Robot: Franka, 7 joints.
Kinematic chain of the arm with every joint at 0, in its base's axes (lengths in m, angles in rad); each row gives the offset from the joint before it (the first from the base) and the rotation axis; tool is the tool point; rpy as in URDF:
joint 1: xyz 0 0 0.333 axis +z
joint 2: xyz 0 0 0 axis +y
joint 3: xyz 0 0 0.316 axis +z
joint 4: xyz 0.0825 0 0 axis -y
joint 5: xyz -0.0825 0 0.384 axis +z
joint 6: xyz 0 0 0 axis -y
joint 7: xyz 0.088 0 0 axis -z
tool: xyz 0 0 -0.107 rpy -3.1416 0 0
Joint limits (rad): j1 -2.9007..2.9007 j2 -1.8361..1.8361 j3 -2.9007..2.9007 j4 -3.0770..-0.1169 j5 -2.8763..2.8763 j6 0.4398..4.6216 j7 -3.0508..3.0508
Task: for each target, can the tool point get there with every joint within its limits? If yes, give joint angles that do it. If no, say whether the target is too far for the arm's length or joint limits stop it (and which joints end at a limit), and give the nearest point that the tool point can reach.
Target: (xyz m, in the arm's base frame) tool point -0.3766 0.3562 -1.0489
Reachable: no: too far | nearest point -0.2789 0.2638 -0.3512 | short by 0.711 m
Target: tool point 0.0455 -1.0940 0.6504
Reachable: no: too far | nearest point 0.0342 -0.8233 0.5719 | short by 0.282 m
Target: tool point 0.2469 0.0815 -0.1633
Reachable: yes | joints -0.0797 1.2764 0.2614 -2.2790 -2.4054 1.9701 1.9631
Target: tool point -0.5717 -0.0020 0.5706
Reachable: yes | joints -1.7899 0.0252 -1.5225 -1.8405 -1.8546 3.2288 -2.0546
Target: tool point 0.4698 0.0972 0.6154
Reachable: yes | joints 1.1658 -0.2502 -0.6479 -2.2070 0.9467 3.8674 0.1152
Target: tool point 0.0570 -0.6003 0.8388
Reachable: yes | joints -2.0034 1.2413 2.1176 -0.9635 -1.5288 3.3367 -0.9091
